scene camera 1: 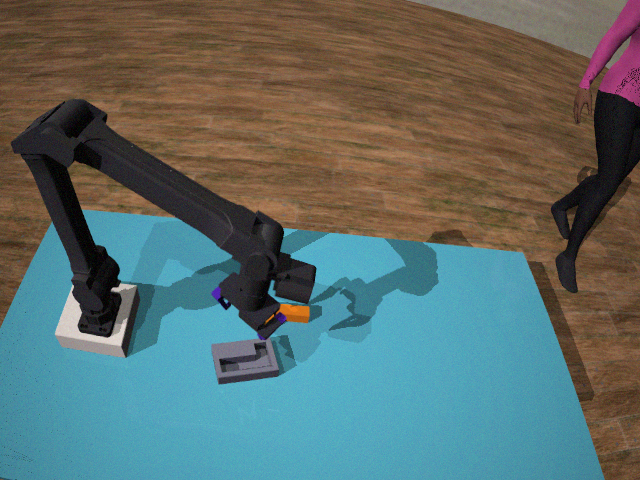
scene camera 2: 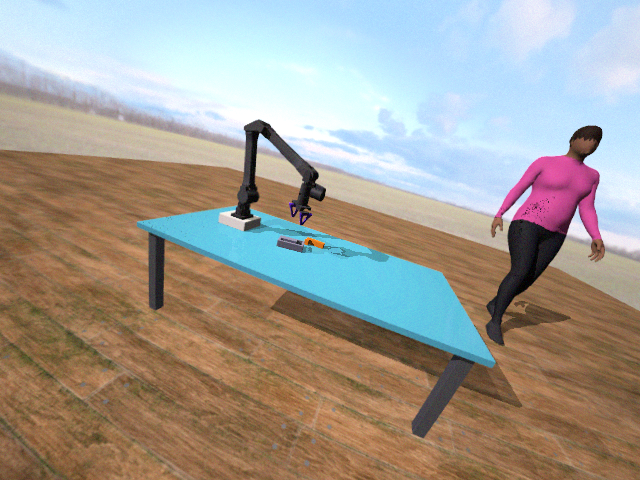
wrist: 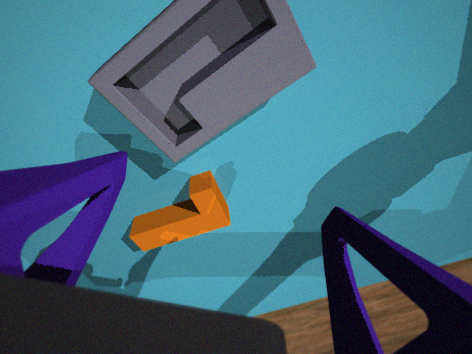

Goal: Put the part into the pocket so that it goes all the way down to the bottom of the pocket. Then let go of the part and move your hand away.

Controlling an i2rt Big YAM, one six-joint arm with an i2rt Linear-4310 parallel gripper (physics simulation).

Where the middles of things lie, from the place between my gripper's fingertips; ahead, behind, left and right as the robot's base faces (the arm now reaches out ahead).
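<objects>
There's an orange L-shaped part (wrist: 207,210), and my gripper is 120 mm to the right of it, 130 mm above it and 100 mm short of it. There's a grey pocket block (scene camera 1: 254,359) as well, and that's 130 mm below my hand and 20 mm to the right of it.
</objects>
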